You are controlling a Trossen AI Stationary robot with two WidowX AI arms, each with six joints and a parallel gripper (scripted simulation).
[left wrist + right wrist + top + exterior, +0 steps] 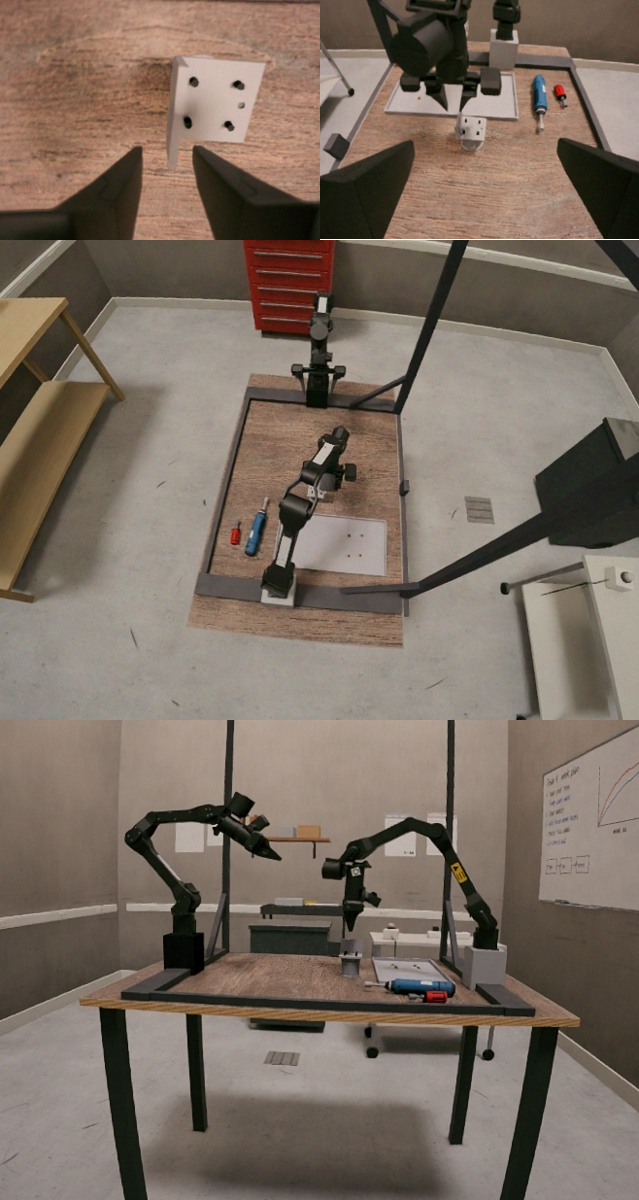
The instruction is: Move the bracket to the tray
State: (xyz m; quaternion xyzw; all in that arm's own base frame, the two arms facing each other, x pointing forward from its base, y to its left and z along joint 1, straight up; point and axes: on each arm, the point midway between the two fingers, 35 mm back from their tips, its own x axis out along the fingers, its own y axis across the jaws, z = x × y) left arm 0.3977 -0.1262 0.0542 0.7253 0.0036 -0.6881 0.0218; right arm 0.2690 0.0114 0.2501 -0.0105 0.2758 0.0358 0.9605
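Right now my left hand is 100 mm above the light grey L-shaped bracket and 40 mm short of it. From my left hand the other things lie so: grey joint module 140 mm below, 40 mm ahead; then tray 190 mm to the left, 160 mm below, 50 mm behind; then yellow nut 230 mm to the left, 160 mm below, 120 mm behind.
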